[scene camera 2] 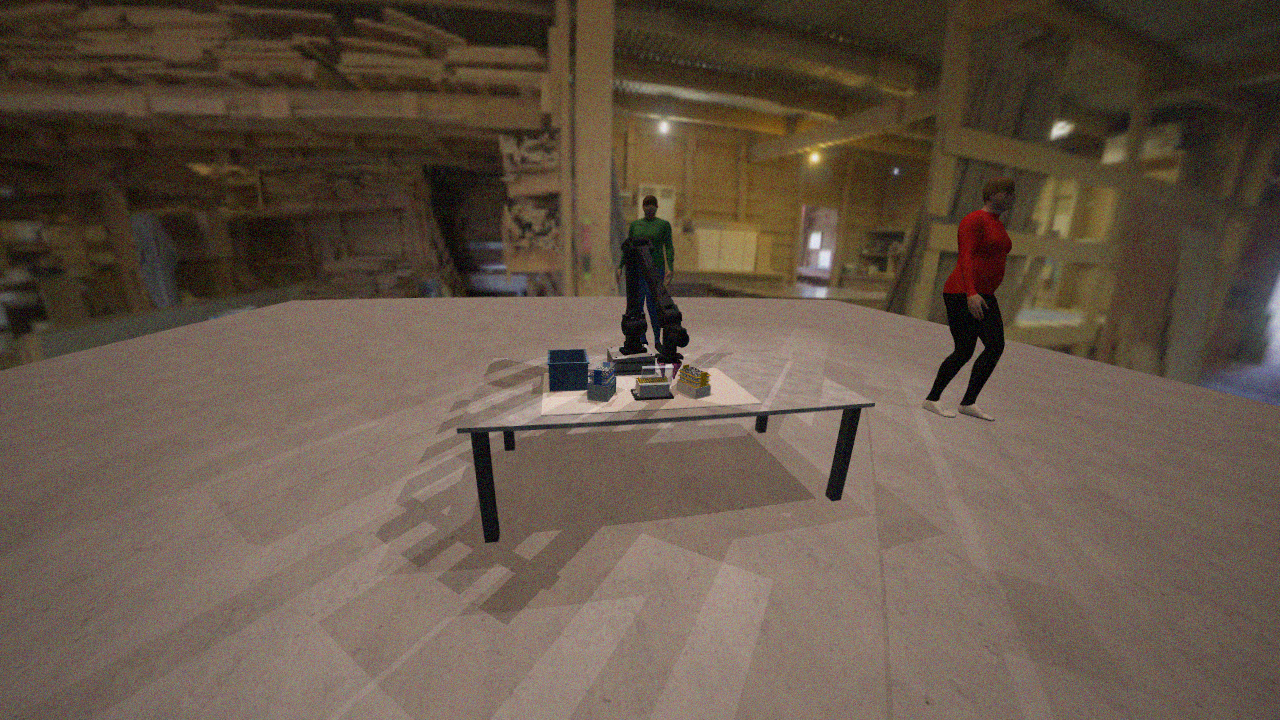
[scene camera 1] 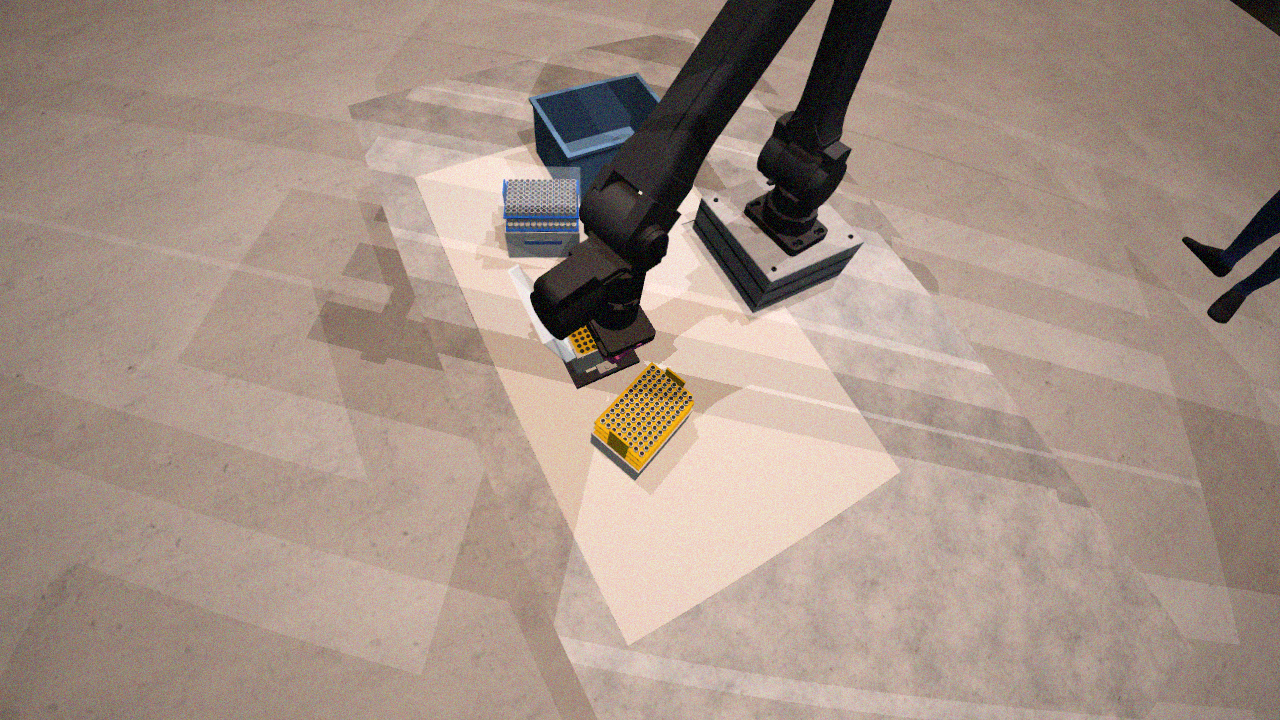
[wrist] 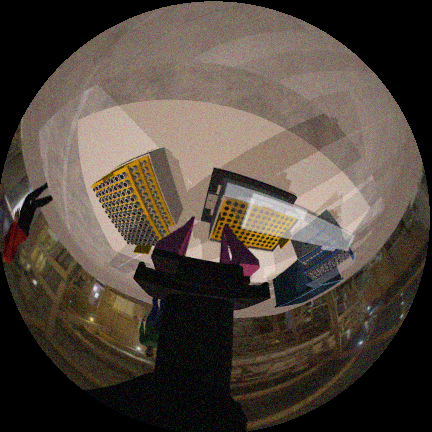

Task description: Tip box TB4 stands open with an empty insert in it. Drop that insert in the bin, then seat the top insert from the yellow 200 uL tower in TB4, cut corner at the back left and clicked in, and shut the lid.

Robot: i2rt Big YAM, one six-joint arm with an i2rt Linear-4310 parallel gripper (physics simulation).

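Tip box TB4 [scene camera 2: 653,390] stands in a black holder [scene camera 1: 601,373] [wrist: 286,194] with its clear lid [scene camera 1: 539,315] [wrist: 322,234] open. A yellow insert with empty holes [scene camera 1: 583,340] [wrist: 250,225] sits in it. The yellow tower [scene camera 1: 644,411] [scene camera 2: 693,383] [wrist: 125,210] stands beside it, with stacked inserts on a grey base. My gripper [wrist: 208,222] is partly open and empty, above and between tower and box, with its magenta fingertips nearer the box in the wrist view. The arm hides part of the box in scene camera 1. The blue bin [scene camera 1: 545,138] [scene camera 2: 568,371] [wrist: 292,290] stands at the mat's far end.
A blue tip tower [scene camera 1: 541,219] [scene camera 2: 601,385] [wrist: 320,265] stands between TB4 and the bin. The arm's base [scene camera 1: 751,255] is beside the pale mat [scene camera 1: 716,501]. A person in green [scene camera 2: 662,234] stands behind the arm; a person in red [scene camera 2: 980,255] is at the right.
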